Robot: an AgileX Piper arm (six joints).
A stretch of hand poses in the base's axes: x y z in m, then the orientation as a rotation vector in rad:
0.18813 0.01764 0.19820 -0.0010 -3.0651 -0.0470
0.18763 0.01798 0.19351 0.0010 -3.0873 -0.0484
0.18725 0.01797 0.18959 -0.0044 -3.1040 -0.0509
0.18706 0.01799 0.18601 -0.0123 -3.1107 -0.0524
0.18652 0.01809 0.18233 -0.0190 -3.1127 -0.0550
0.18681 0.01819 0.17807 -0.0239 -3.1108 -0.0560
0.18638 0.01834 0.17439 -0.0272 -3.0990 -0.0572
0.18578 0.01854 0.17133 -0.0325 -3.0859 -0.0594
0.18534 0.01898 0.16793 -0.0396 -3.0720 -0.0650
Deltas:
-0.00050 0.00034 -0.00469 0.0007 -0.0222 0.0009
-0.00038 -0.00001 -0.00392 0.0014 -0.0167 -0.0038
-0.00019 0.00002 -0.00358 0.0008 -0.0067 -0.0052
-0.00054 0.00010 -0.00368 0.0016 -0.0020 -0.0044
0.00029 0.00010 -0.00426 0.0006 0.0019 -0.0031
-0.00043 0.00015 -0.00368 0.0010 0.0118 -0.0020
-0.00060 0.00020 -0.00306 0.0016 0.0131 -0.0033
-0.00044 0.00044 -0.00340 0.0038 0.0138 -0.0046

